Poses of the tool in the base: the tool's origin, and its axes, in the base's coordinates. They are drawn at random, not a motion.
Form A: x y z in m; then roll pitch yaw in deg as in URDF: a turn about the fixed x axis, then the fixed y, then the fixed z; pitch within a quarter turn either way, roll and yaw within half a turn.
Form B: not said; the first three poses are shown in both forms.
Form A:
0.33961, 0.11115, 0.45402, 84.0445, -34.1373, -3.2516
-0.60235, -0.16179, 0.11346, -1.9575, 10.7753, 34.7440
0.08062, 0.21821, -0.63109, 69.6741, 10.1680, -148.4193
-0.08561, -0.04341, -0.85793, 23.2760, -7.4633, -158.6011
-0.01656, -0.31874, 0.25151, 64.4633, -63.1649, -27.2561
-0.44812, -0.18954, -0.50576, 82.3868, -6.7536, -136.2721
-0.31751, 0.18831, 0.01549, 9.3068, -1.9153, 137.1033
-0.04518, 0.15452, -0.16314, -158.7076, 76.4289, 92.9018
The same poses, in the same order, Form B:
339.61, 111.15, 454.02, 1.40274, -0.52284, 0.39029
-602.35, -161.79, 113.46, -0.09004, 0.17194, 0.60774
80.62, 218.21, -631.09, 0.63747, -1.49635, -2.26969
-85.61, -43.41, -857.93, -0.07084, -0.58779, -2.68592
-16.56, -318.74, 251.51, 0.73238, -1.16773, 0.22085
-448.12, -189.54, -505.76, 0.53653, -1.65056, -1.79814
-317.51, 188.31, 15.49, 0.11626, 0.17866, 2.38882
-45.18, 154.52, -163.14, 1.59983, 1.25137, -1.36365

